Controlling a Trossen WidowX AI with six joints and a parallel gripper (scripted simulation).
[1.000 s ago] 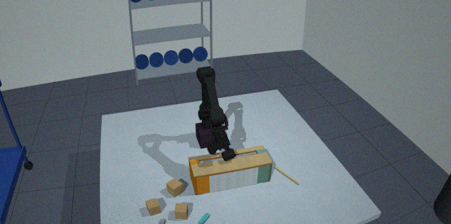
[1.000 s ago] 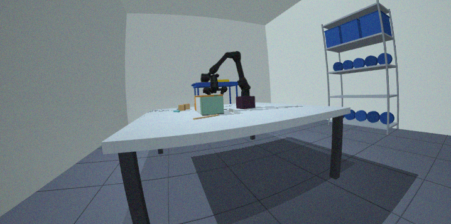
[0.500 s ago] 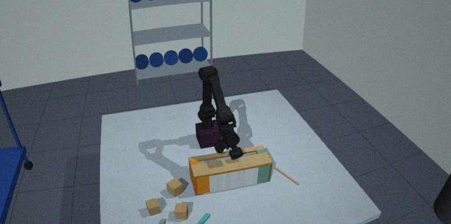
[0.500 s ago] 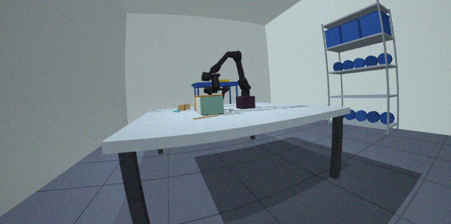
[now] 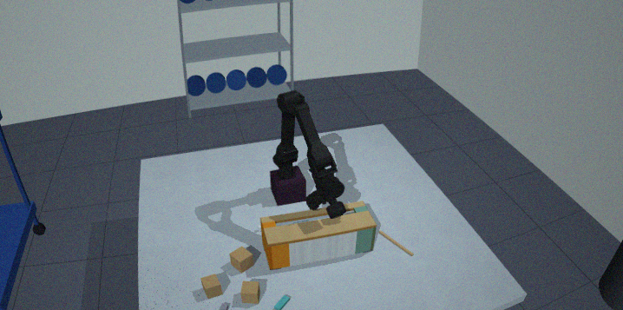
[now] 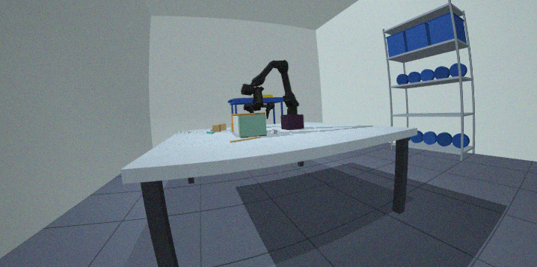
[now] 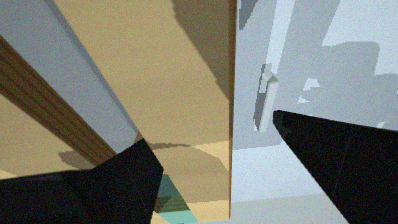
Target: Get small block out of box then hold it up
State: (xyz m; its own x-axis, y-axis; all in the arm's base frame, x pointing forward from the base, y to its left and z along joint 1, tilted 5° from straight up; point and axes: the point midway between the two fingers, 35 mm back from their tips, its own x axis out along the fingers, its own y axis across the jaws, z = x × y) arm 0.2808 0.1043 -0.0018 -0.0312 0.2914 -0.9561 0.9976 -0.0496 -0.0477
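Right now my gripper tip is 6 cm short of the tan block and 2 cm to the right of it. From my gripper tip the other things lie so: thin wooden stick 14 cm ahead, 19 cm to the left, 8 cm below; then box 3 cm ahead, 9 cm to the right, 3 cm below; then teal piece 29 cm ahead, 29 cm to the right, 8 cm below.
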